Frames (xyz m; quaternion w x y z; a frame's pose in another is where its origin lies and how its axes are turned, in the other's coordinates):
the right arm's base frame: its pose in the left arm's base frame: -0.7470 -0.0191 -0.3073 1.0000 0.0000 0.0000 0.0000
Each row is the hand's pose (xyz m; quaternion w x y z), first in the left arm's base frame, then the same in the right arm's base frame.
Working: the left arm's base frame: its pose in the right arm's base frame: 0.7470 0.0191 0.3073 1.0000 0.0000 0.0000 0.0000

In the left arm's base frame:
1: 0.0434 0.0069 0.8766 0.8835 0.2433 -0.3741 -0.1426
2: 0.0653 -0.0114 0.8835 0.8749 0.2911 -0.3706 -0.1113
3: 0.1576 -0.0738 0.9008 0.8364 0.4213 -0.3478 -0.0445
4: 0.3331 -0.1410 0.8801 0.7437 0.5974 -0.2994 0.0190
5: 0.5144 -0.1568 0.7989 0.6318 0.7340 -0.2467 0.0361
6: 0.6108 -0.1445 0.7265 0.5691 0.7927 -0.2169 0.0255
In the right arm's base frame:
1: 0.7904 0.0260 1.1839 0.8835 0.2433 -0.3741 -0.1426
2: 0.8123 0.0077 1.1908 0.8749 0.2911 -0.3706 -0.1113
3: 0.9046 -0.0547 1.2081 0.8364 0.4213 -0.3478 -0.0445
4: 1.0801 -0.1219 1.1874 0.7437 0.5974 -0.2994 0.0190
5: 1.2614 -0.1377 1.1062 0.6318 0.7340 -0.2467 0.0361
6: 1.3578 -0.1254 1.0338 0.5691 0.7927 -0.2169 0.0255

